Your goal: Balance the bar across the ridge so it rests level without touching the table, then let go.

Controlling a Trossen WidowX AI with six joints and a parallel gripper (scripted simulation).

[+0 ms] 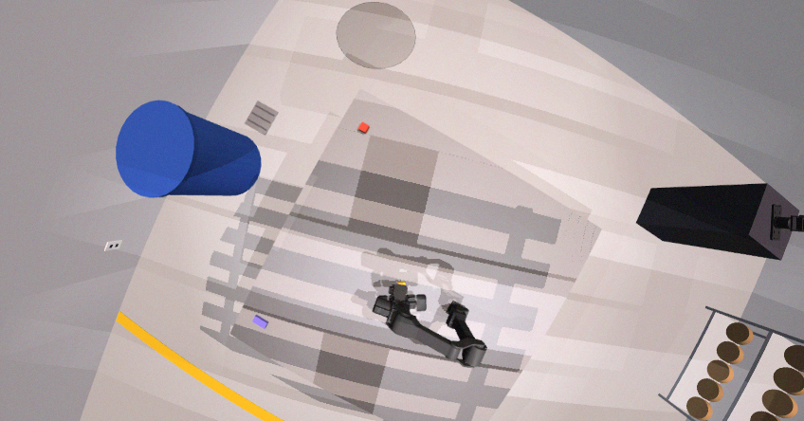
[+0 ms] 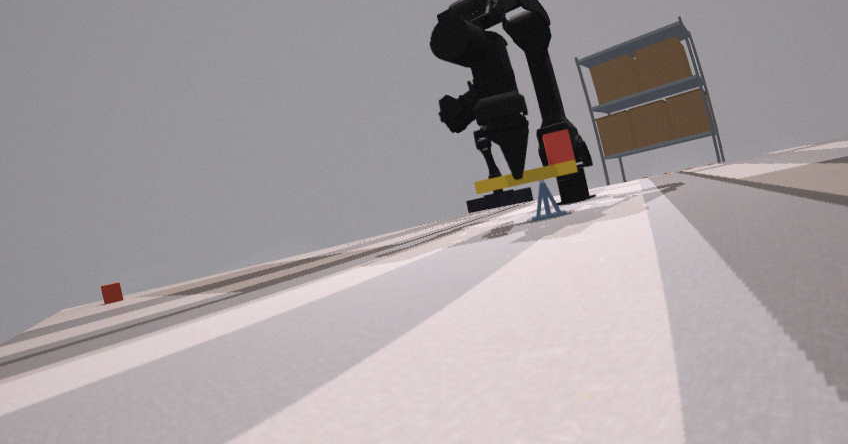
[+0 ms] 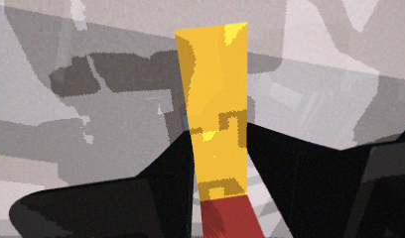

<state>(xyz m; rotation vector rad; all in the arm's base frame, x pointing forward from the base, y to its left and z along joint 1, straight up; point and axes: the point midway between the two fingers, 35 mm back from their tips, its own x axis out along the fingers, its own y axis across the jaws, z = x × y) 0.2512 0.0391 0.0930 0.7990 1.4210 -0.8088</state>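
My gripper tip is 2 cm past the yellow bar, 3 cm to the right of it and 2 cm below it. Round my gripper tip: small red cube (49 cm ahead, 54 cm to the right, 4 cm below); then small purple block (49 cm ahead, 46 cm to the left, 5 cm below).
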